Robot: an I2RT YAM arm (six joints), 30 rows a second.
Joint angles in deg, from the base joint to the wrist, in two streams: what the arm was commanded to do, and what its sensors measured. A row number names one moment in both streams.
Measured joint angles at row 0:
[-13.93 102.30 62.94 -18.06 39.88 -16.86]
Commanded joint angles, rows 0 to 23:
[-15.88 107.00 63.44 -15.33 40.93 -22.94]
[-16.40 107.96 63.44 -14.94 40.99 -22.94]
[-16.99 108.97 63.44 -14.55 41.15 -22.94]
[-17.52 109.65 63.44 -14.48 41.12 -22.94]
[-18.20 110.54 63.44 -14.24 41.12 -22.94]
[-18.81 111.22 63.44 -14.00 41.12 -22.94]
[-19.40 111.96 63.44 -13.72 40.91 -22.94]
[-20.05 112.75 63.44 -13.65 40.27 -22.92]
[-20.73 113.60 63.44 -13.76 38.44 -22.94]
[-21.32 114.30 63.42 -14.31 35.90 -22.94]
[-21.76 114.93 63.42 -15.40 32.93 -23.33]
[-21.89 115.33 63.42 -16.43 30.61 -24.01]
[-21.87 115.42 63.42 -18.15 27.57 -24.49]
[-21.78 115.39 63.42 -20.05 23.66 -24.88]
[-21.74 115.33 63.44 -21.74 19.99 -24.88]
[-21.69 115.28 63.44 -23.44 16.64 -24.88]
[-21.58 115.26 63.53 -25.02 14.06 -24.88]
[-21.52 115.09 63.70 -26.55 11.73 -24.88]
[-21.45 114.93 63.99 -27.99 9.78 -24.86]
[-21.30 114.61 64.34 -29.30 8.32 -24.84]
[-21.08 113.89 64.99 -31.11 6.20 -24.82]
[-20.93 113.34 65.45 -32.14 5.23 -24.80]
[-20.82 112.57 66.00 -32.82 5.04 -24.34]
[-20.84 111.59 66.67 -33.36 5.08 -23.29]
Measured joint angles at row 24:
[-22.39 111.24 67.48 -29.78 20.75 -24.29]
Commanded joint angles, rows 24 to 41:
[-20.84 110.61 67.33 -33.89 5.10 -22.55]
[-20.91 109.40 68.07 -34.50 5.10 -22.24]
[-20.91 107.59 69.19 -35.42 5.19 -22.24]
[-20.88 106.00 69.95 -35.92 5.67 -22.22]
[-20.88 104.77 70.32 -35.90 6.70 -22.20]
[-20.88 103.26 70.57 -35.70 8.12 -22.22]
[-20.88 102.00 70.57 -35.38 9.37 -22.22]
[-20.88 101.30 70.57 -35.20 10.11 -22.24]
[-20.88 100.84 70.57 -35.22 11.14 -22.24]
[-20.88 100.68 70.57 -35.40 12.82 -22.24]
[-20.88 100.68 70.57 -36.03 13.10 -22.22]
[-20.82 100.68 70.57 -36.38 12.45 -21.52]
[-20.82 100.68 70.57 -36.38 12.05 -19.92]
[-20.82 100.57 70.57 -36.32 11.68 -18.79]
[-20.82 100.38 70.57 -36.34 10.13 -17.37]
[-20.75 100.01 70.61 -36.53 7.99 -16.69]
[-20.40 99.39 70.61 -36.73 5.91 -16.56]
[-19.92 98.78 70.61 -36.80 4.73 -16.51]
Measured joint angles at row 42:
[-21.08 101.58 69.76 -36.58 10.02 -19.77]
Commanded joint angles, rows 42 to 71:
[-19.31 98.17 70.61 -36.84 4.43 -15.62]
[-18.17 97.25 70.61 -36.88 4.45 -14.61]
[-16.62 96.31 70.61 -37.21 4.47 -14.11]
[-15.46 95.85 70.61 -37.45 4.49 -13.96]
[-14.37 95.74 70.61 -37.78 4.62 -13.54]
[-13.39 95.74 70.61 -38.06 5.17 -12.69]
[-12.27 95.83 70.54 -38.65 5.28 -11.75]
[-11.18 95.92 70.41 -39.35 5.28 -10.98]
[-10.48 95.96 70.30 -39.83 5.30 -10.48]
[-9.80 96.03 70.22 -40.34 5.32 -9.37]
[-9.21 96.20 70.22 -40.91 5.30 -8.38]
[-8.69 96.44 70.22 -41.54 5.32 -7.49]
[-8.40 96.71 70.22 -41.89 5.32 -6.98]
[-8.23 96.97 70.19 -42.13 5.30 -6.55]
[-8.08 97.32 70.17 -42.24 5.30 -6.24]
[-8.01 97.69 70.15 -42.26 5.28 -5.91]
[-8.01 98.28 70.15 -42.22 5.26 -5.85]
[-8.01 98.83 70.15 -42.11 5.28 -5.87]
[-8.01 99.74 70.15 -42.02 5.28 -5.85]
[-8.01 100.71 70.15 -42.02 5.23 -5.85]
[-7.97 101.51 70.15 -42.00 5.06 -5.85]
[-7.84 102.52 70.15 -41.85 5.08 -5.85]
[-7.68 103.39 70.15 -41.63 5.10 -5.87]
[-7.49 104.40 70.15 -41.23 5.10 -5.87]
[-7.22 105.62 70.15 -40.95 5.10 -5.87]
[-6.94 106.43 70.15 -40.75 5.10 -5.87]
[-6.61 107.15 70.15 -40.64 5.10 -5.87]
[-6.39 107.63 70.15 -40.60 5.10 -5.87]
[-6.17 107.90 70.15 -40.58 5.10 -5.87]
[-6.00 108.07 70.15 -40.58 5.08 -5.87]
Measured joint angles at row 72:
[-7.03 106.67 69.87 -40.88 5.50 -7.03]
